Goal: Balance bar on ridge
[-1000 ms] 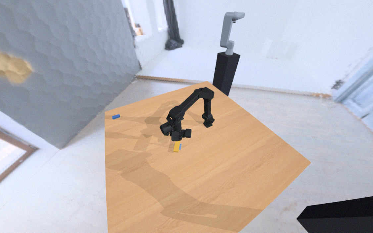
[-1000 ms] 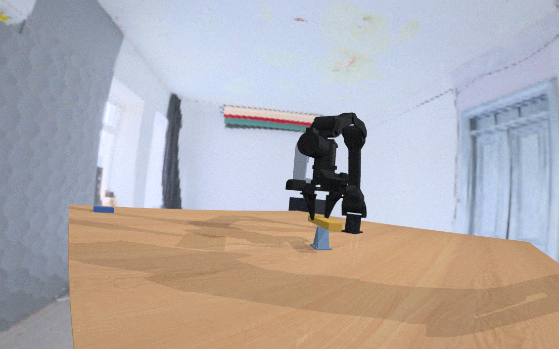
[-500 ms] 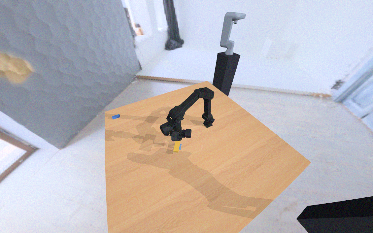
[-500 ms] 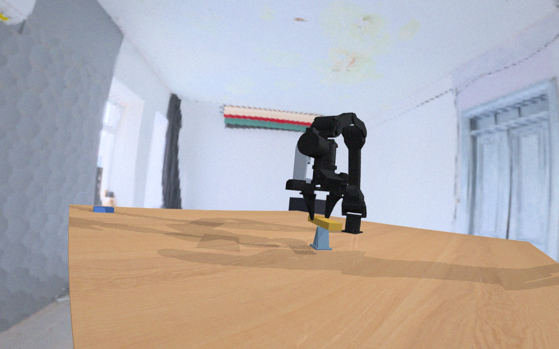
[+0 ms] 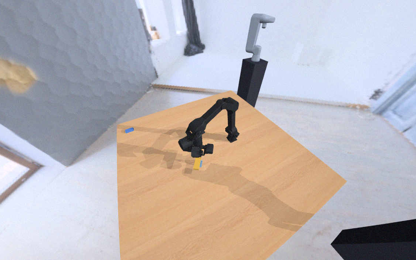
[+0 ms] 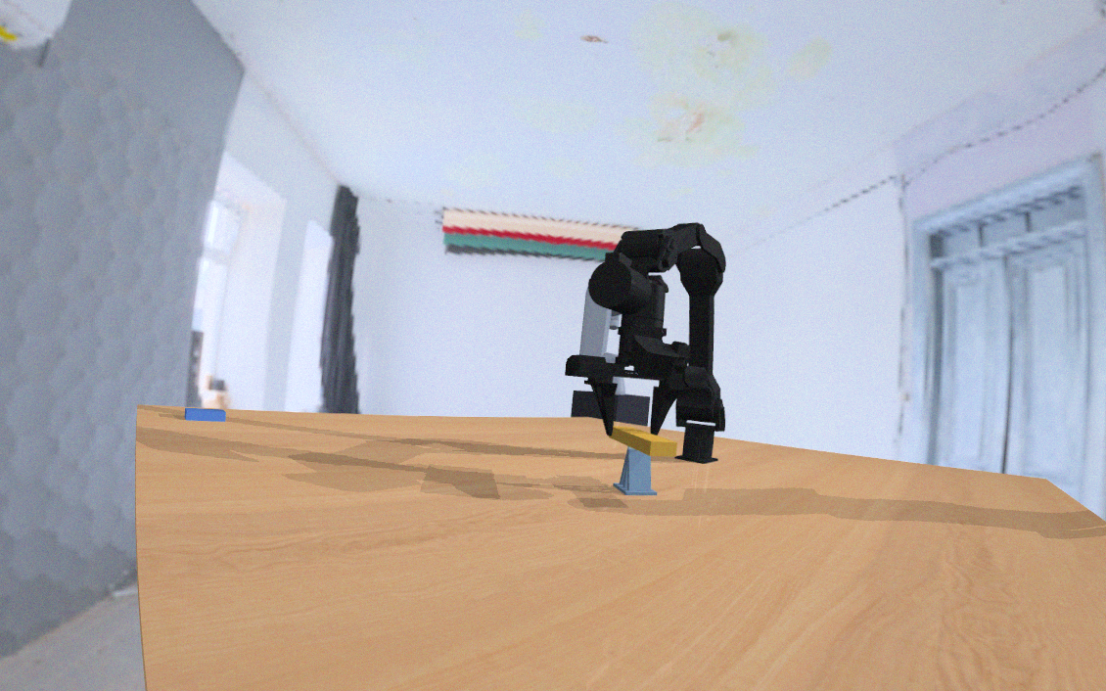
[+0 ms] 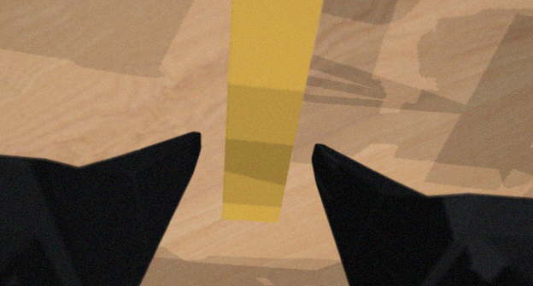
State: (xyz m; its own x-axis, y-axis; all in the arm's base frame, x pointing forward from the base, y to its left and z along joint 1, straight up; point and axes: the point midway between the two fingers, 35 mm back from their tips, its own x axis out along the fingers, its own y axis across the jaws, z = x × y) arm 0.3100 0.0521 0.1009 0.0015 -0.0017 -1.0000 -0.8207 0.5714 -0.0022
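Right now the yellow bar is 2 cm ahead of my gripper tip and 2 cm to the left of it. Also, from my gripper tip: small blue block (43 cm ahead, 55 cm to the right, 6 cm below).
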